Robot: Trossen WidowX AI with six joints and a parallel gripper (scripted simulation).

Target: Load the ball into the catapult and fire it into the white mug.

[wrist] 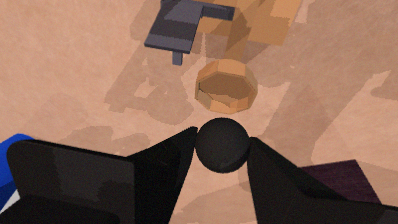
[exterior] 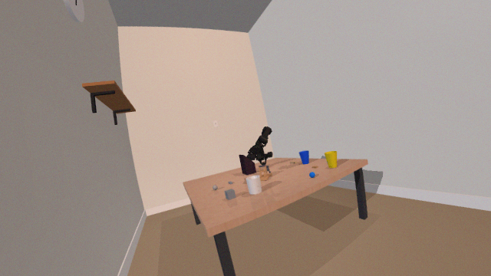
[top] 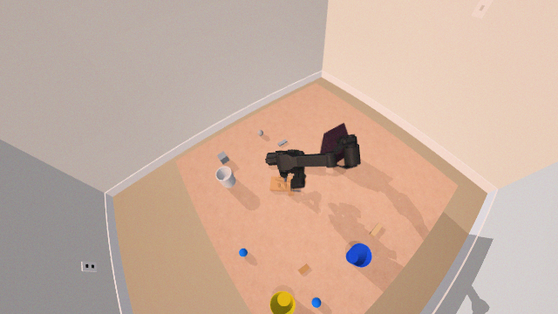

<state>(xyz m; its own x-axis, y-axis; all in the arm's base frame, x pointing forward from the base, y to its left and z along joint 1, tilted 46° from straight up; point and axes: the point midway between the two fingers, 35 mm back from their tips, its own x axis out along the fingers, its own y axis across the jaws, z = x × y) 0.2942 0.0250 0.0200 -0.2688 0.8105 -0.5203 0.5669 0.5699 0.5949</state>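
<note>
Right now my gripper tip is 6 cm short of the catapult, 5 cm above it and 2 cm to the left of it. From my gripper tip the other things lie so: white mug (34 cm ahead, 25 cm to the right, 7 cm below); grey bar (31 cm to the right, 9 cm below, 6 cm behind); black ball (1 cm above).
</note>
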